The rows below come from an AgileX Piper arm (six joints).
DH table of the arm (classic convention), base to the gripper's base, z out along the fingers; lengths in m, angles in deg. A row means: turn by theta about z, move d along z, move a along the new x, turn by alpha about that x. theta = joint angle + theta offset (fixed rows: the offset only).
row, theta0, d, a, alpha
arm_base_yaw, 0, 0.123, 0, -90
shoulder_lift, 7.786, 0, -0.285, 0
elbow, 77.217, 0, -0.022, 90
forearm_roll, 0, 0.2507, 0, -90
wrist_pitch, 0, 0, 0, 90
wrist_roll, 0, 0.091, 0, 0
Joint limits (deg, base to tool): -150..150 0..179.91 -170..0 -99.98..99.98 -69.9..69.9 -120..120
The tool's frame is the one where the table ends.
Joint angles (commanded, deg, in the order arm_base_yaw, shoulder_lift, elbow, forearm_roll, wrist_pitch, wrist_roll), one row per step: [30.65 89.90 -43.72 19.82 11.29 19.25]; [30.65 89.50 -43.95 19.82 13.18 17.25]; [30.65 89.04 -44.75 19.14 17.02 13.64]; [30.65 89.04 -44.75 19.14 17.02 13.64]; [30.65 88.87 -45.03 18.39 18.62 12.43]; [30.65 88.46 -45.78 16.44 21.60 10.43]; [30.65 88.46 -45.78 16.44 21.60 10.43]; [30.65 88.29 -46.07 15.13 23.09 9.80]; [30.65 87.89 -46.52 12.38 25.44 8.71]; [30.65 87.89 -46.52 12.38 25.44 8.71]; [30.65 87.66 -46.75 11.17 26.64 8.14]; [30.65 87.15 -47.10 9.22 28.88 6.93]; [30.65 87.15 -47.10 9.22 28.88 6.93]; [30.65 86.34 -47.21 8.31 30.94 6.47]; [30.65 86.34 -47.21 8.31 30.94 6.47]
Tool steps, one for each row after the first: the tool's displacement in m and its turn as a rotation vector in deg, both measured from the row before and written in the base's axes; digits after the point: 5 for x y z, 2 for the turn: [-0.00210 -0.00009 0.00144 -1.20 0.46 2.07]; [-0.00287 0.00027 0.00268 -2.60 0.84 4.33]; [0.00000 0.00000 0.00000 0.00 0.00 0.00]; [-0.00131 -0.00027 0.00076 -1.28 0.34 1.87]; [-0.00170 -0.00064 0.00290 -2.51 0.23 3.59]; [0.00000 0.00000 0.00000 0.00 0.00 0.00]; [-0.00100 -0.00078 0.00087 -1.42 0.21 1.66]; [-0.00151 -0.00198 0.00197 -2.74 -0.08 3.04]; [0.00000 0.00000 0.00000 0.00 0.00 0.00]; [-0.00081 -0.00103 0.00119 -1.29 0.01 1.41]; [-0.00188 -0.00212 0.00234 -2.28 0.10 2.53]; [0.00000 0.00000 0.00000 0.00 0.00 0.00]; [-0.00305 -0.00213 0.00300 -1.21 0.54 1.19]; [0.00000 0.00000 0.00000 0.00 0.00 0.00]
